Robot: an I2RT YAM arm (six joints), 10 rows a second.
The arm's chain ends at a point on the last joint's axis. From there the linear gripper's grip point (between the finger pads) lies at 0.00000 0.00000 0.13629 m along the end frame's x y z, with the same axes.
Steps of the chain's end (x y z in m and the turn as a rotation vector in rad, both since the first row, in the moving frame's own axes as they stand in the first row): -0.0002, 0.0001, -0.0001, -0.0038, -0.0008, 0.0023; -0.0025, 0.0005, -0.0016, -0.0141, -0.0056, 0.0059; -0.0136, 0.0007, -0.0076, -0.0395, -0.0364, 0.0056; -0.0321, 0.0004, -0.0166, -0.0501, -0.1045, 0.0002; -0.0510, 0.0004, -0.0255, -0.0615, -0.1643, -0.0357; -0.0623, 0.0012, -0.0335, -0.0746, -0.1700, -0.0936; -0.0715, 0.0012, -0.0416, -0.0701, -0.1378, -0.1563; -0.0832, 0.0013, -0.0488, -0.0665, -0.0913, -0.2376; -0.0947, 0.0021, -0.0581, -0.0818, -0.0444, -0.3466; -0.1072, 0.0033, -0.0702, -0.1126, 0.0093, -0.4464; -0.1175, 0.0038, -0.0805, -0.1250, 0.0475, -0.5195
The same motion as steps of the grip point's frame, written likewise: -0.0003, 0.0006, -0.0001, -0.0038, -0.0008, 0.0023; -0.0033, 0.0024, -0.0016, -0.0141, -0.0056, 0.0059; -0.0186, 0.0061, -0.0078, -0.0395, -0.0364, 0.0056; -0.0463, 0.0072, -0.0175, -0.0501, -0.1045, 0.0002; -0.0731, 0.0091, -0.0276, -0.0615, -0.1643, -0.0357; -0.0848, 0.0124, -0.0358, -0.0746, -0.1700, -0.0936; -0.0894, 0.0121, -0.0432, -0.0701, -0.1378, -0.1563; -0.0944, 0.0117, -0.0497, -0.0665, -0.0913, -0.2376; -0.0987, 0.0140, -0.0587, -0.0818, -0.0444, -0.3466; -0.1026, 0.0178, -0.0711, -0.1126, 0.0093, -0.4464; -0.1070, 0.0184, -0.0817, -0.1250, 0.0475, -0.5195
